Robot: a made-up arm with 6 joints. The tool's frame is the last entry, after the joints.
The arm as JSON. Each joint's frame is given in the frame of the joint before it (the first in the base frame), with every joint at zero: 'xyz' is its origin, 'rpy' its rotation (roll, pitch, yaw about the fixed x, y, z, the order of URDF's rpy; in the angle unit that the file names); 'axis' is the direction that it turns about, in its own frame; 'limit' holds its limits. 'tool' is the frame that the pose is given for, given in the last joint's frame.
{
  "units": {
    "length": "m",
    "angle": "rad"
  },
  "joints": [
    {
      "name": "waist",
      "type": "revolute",
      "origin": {
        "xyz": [
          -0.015,
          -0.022,
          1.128
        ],
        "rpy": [
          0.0,
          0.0,
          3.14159
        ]
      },
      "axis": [
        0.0,
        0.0,
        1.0
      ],
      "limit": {
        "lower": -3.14,
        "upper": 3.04
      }
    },
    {
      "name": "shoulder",
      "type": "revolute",
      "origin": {
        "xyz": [
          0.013,
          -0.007,
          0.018
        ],
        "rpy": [
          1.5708,
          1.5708,
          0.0
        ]
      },
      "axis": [
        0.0,
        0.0,
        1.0
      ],
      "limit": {
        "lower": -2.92,
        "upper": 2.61
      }
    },
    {
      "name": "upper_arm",
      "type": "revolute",
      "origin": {
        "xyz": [
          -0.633,
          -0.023,
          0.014
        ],
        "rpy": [
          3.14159,
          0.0,
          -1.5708
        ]
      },
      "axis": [
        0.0,
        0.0,
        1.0
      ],
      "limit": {
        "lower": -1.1,
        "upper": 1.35
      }
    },
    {
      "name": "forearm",
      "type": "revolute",
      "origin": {
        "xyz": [
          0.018,
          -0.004,
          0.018
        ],
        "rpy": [
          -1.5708,
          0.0,
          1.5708
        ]
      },
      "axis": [
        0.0,
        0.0,
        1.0
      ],
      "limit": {
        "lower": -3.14,
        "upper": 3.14
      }
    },
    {
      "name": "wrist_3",
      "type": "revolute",
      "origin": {
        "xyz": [
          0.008,
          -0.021,
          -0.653
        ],
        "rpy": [
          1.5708,
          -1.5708,
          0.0
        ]
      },
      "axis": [
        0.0,
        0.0,
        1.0
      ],
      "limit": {
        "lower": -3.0,
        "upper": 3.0
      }
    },
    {
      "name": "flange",
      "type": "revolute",
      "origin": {
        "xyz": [
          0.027,
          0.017,
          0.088
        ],
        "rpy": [
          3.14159,
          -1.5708,
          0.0
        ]
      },
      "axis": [
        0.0,
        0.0,
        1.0
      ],
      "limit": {
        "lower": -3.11,
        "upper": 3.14
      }
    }
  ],
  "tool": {
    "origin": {
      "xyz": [
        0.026,
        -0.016,
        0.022
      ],
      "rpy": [
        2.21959,
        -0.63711,
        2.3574
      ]
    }
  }
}
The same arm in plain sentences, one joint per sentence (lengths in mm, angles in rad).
The arm has six revolute joints in a row. What follows holds with every joint at zero, and every direction is one of the base frame's.
The first joint sits 15 mm along -x and 22 mm along -y and 1128 mm along +z from the base frame's origin and turns about +z, from -3.14 to 3.04 rad.
The second joint sits 13 mm along -x and 7 mm along +y and 18 mm along +z from the first joint and turns about +y, from -2.92 to 2.61 rad.
The third joint sits 23 mm along +x and 14 mm along +y and 633 mm along +z from the second joint and turns about -y, from -1.1 to 1.35 rad.
The fourth joint sits 18 mm along +x and 18 mm along -y and 4 mm along -z from the third joint and turns about -x, from -3.14 to 3.14 rad.
The fifth joint sits 653 mm along +x and 21 mm along -y and 8 mm along +z from the fourth joint and turns about -y, from -3 to 3 rad.
The sixth joint sits 27 mm along -x and 88 mm along -y and 17 mm along -z from the fifth joint and turns about -x, from -3.11 to 3.14 rad.
The tool frame, which is the frame that the pose is given for, sits 22 mm along -x and 26 mm along -y and 16 mm along -z from the sixth joint; its axes are the base frame's turned by roll 0.1132, pitch -0.6037 and yaw 2.3784 rad (as in URDF: about the fixed x, then y, then z).

